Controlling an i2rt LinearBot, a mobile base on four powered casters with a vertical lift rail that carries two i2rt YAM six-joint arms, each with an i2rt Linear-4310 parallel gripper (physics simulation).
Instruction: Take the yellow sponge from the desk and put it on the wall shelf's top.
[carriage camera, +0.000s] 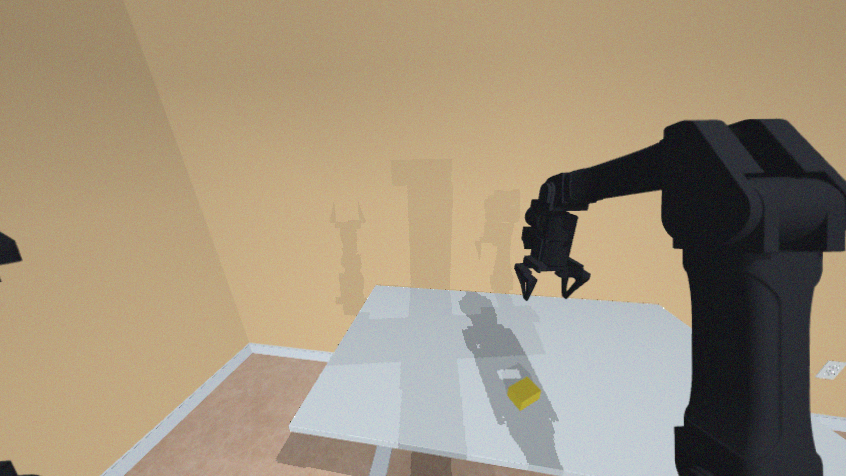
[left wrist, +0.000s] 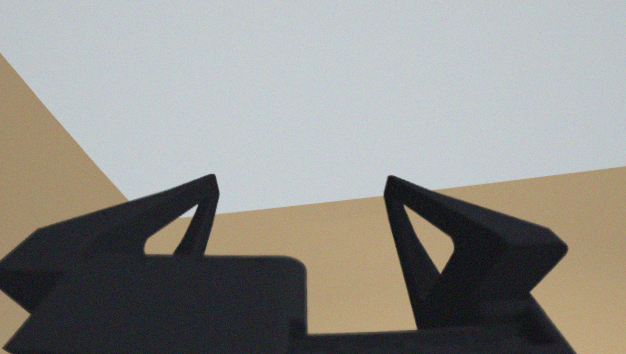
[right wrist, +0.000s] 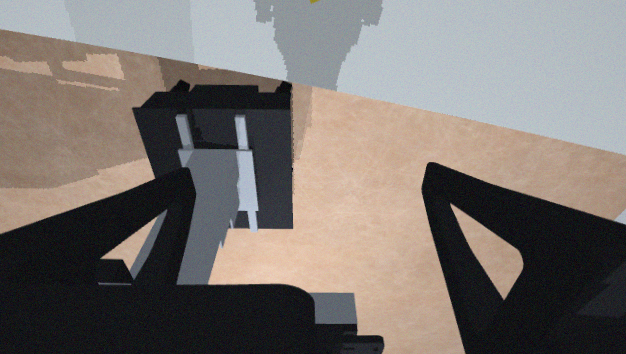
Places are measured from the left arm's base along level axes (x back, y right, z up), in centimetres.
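Pixels of known places: left gripper, fingertip midpoint: (left wrist: 302, 184); right gripper, fingertip midpoint: (carriage camera: 544, 298) (right wrist: 308, 178).
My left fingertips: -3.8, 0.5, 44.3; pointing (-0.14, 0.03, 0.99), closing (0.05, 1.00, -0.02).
Behind a point stands the place of what it marks, as x, y, z.
The yellow sponge (carriage camera: 523, 393) @[-38.8, 64.3, -28.3] lies on the white desk (carriage camera: 366, 384) @[-47.5, 13.9, -32.1] (right wrist: 500, 65) @[-27.6, 93.8, -32.1], right of the picture's middle in the carriage view. A sliver of the sponge (right wrist: 313, 1) @[-36.5, 62.9, -28.3] shows at the top edge of the right wrist view. My right gripper (carriage camera: 546, 297) @[-35.2, 62.4, 9.3] (right wrist: 308, 178) @[-35.2, 62.4, 9.3] is open and empty, pointing down, high above the desk and the sponge. My left gripper (left wrist: 302, 184) @[-3.8, 0.5, 44.3] is open and empty in the left wrist view, in front of the wall and a pale surface above it. The wall shelf does not show in the carriage view.
The desk's near edge crosses the right wrist view, with my dark base (right wrist: 272, 165) @[22.7, 49.9, -74.2] below it over the brown floor (right wrist: 360, 200) @[64.8, 89.7, -104.1]. The tan wall (carriage camera: 283, 118) @[-122.5, -32.4, 60.2] stands behind the desk. A small pale plate (carriage camera: 830, 370) @[-66.9, 241.1, -64.0] is on the wall at the right.
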